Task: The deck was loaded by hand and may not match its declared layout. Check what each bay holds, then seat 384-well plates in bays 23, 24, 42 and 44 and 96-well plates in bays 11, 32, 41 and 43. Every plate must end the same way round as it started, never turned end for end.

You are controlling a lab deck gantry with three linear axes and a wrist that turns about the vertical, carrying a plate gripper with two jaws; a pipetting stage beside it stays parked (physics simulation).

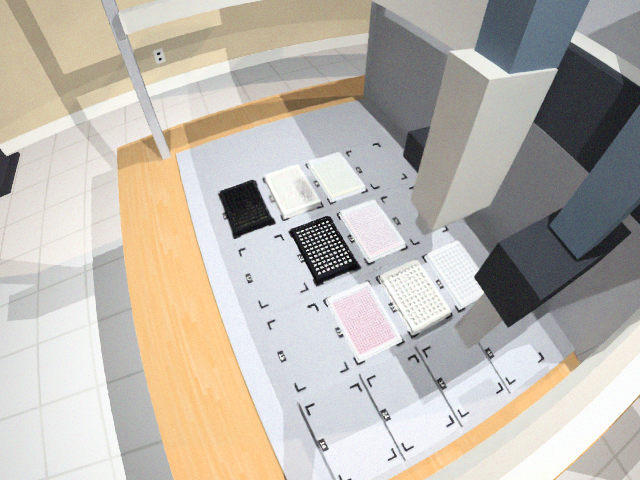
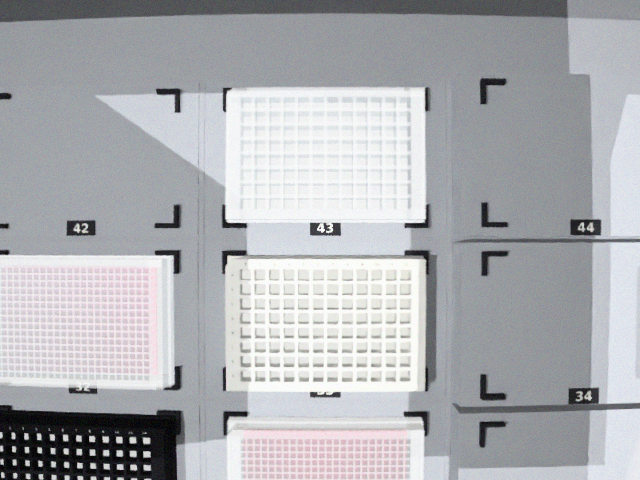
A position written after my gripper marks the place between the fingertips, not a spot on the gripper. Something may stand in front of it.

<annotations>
my gripper: image 1 491, 319; not seen in image 2 (out of frame)
yellow 384-well plate: image 1 338, 180; not seen in image 2 (out of frame)
</annotations>
